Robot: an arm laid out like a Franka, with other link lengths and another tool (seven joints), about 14 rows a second.
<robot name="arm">
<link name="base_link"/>
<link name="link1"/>
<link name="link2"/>
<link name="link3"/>
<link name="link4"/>
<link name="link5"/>
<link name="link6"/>
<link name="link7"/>
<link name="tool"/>
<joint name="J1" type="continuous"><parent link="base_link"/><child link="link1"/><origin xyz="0.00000 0.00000 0.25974" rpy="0.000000 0.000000 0.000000"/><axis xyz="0 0 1"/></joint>
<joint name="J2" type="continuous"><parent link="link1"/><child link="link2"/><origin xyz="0.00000 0.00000 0.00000" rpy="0.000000 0.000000 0.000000"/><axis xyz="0 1 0"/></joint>
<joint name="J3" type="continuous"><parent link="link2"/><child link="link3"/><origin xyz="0.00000 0.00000 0.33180" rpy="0.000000 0.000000 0.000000"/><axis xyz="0 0 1"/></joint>
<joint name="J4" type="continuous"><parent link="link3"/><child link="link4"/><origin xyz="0.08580 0.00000 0.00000" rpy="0.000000 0.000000 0.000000"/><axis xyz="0 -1 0"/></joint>
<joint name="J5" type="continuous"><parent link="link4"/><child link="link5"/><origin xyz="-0.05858 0.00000 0.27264" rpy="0.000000 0.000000 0.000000"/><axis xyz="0 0 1"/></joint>
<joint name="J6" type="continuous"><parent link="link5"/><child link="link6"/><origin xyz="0.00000 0.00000 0.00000" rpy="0.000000 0.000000 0.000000"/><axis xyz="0 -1 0"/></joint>
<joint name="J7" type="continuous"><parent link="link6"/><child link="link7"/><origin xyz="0.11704 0.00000 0.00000" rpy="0.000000 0.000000 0.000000"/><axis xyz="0 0 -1"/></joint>
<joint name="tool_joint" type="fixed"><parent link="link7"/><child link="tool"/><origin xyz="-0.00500 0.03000 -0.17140" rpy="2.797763 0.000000 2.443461"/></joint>
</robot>
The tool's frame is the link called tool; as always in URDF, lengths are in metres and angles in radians. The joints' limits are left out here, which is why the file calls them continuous.
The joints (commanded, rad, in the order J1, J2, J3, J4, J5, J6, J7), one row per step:
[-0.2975 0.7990 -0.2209 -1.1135 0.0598 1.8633 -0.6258]
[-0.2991 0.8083 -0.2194 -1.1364 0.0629 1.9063 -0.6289]
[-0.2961 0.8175 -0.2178 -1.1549 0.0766 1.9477 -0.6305]
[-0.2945 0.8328 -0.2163 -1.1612 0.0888 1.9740 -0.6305]
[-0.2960 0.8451 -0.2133 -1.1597 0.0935 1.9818 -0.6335]
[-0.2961 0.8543 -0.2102 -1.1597 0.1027 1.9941 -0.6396]
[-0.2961 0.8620 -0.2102 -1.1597 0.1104 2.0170 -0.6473]
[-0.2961 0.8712 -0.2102 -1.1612 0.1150 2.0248 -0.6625]
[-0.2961 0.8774 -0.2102 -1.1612 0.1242 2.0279 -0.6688]
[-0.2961 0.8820 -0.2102 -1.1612 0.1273 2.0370 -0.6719]
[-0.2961 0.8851 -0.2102 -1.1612 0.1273 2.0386 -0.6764]
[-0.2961 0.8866 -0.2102 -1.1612 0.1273 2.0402 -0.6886]
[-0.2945 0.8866 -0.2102 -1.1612 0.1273 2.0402 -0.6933]
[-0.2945 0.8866 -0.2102 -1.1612 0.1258 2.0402 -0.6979]
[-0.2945 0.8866 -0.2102 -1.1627 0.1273 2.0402 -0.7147]
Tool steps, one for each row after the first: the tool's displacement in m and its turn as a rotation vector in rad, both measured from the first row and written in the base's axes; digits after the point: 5 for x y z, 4 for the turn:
[0.00155 -0.00200 -0.01061 -0.0031 -0.0104 0.0022]
[0.00551 0.00002 -0.01958 0.0010 -0.0282 0.0038]
[0.00880 0.00164 -0.02953 0.0070 -0.0371 0.0028]
[0.00993 0.00217 -0.03656 0.0124 -0.0362 0.0052]
[0.01214 0.00372 -0.04160 0.0193 -0.0426 0.0102]
[0.01535 0.00290 -0.04447 0.0174 -0.0585 0.0163]
[0.01529 0.00291 -0.05037 0.0214 -0.0563 0.0296]
[0.01562 0.00366 -0.05412 0.0292 -0.0569 0.0318]
[0.01670 0.00335 -0.05629 0.0287 -0.0617 0.0341]
[0.01654 0.00327 -0.05822 0.0291 -0.0599 0.0386]
[0.01630 0.00306 -0.05906 0.0294 -0.0591 0.0509]
[0.01659 0.00401 -0.05906 0.0296 -0.0588 0.0572]
[0.01637 0.00381 -0.05907 0.0287 -0.0579 0.0625]
[0.01562 0.00383 -0.05958 0.0312 -0.0562 0.0782]

